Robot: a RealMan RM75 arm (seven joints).
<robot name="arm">
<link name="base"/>
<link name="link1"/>
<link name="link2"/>
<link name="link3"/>
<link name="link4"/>
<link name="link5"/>
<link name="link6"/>
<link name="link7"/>
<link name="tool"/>
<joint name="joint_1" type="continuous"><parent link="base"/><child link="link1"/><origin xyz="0 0 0.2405" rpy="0 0 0"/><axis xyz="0 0 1"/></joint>
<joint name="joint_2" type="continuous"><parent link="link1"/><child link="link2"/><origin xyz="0 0 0" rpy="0 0 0"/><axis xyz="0 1 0"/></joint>
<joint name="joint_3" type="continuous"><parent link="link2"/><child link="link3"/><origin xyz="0 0 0.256" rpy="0 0 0"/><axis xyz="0 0 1"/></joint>
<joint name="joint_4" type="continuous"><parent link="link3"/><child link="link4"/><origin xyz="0 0 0" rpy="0 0 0"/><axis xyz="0 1 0"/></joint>
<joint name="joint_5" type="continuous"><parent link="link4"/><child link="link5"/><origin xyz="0 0 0.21" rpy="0 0 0"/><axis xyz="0 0 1"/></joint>
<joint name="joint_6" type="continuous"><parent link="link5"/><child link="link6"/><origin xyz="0 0 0" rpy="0 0 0"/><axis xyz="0 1 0"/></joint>
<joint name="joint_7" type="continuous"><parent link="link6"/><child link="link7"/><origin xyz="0 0 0.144" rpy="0 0 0"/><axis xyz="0 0 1"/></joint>
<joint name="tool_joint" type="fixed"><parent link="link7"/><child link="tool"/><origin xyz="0 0 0" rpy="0 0 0"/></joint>
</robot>
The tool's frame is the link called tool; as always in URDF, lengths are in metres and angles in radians. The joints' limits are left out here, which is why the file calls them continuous.
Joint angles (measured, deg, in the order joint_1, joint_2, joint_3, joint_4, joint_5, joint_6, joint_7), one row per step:
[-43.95, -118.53, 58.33, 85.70, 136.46, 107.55, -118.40]
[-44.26, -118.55, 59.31, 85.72, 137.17, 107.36, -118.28]
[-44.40, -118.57, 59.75, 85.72, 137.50, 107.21, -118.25]
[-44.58, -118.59, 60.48, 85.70, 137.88, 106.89, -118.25]
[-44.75, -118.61, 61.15, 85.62, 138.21, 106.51, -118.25]
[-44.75, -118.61, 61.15, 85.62, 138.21, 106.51, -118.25]
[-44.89, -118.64, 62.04, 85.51, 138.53, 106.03, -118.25]
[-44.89, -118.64, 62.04, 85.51, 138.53, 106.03, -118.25]
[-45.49, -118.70, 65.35, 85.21, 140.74, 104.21, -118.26]
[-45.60, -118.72, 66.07, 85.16, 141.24, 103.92, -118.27]
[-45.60, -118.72, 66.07, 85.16, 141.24, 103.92, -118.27]
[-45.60, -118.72, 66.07, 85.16, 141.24, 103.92, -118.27]
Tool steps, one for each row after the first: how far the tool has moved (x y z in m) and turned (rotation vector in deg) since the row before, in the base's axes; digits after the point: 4 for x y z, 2 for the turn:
[0.0017, 0.0005, -0.0024, -0.20, 1.14, -0.65]
[0.0008, 0.0003, -0.0011, -0.03, 0.49, -0.28]
[0.0014, 0.0005, -0.0019, -0.04, 0.64, -0.43]
[0.0012, 0.0007, -0.0019, 0.00, 0.54, -0.39]
[0.0000, 0.0000, 0.0000, 0.00, 0.00, 0.00]
[0.0013, 0.0005, -0.0026, -0.08, 0.63, -0.47]
[0.0000, 0.0000, 0.0000, 0.00, 0.00, 0.00]
[0.0034, 0.0030, -0.0085, 0.32, 3.20, -1.66]
[0.0005, 0.0003, -0.0018, 0.00, 0.74, -0.33]
[0.0000, 0.0000, 0.0000, 0.00, 0.00, 0.00]
[0.0000, 0.0000, 0.0000, 0.00, 0.00, 0.00]

